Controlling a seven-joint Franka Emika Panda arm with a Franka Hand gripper.
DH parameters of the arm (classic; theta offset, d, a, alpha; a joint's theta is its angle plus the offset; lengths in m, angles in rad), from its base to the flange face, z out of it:
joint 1: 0 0.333 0 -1.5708
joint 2: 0 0 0 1.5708
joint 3: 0 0.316 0.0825 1.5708
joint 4: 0 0 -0.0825 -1.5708
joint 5: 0 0.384 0 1.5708
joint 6: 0 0 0.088 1.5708
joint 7: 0 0.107 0 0
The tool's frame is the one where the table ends.
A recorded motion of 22 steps. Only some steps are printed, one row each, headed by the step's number.
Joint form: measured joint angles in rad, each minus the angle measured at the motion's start. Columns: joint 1, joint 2, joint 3, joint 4, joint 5, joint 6, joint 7.
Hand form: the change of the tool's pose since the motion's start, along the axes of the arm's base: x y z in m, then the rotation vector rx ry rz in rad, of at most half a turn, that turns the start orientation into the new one. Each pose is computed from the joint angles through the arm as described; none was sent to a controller.
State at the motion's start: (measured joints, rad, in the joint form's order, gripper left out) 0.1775 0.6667 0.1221 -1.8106 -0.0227 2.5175 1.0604
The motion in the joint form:
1: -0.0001 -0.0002 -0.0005 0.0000 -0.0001 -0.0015 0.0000
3: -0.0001 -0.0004 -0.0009 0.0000 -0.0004 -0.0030 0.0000
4: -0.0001 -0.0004 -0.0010 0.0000 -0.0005 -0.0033 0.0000
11: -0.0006 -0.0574 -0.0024 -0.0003 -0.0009 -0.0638 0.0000
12: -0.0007 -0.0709 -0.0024 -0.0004 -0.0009 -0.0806 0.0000
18: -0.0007 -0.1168 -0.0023 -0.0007 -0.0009 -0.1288 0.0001
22: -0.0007 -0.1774 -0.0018 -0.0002 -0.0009 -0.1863 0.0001
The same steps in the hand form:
1: 0.0000 -0.0004 0.0000 -0.0008 0.0012 -0.0003
3: -0.0001 -0.0006 -0.0001 -0.0016 0.0023 -0.0003
4: -0.0001 -0.0007 -0.0001 -0.0018 0.0025 -0.0003
11: 0.0019 -0.0020 0.0313 -0.0103 0.0043 0.0018
12: 0.0017 -0.0022 0.0385 -0.0128 0.0072 0.0026
18: 0.0014 -0.0026 0.0639 -0.0187 0.0084 0.0049
22: 0.0001 -0.0030 0.0983 -0.0245 0.0032 0.0077

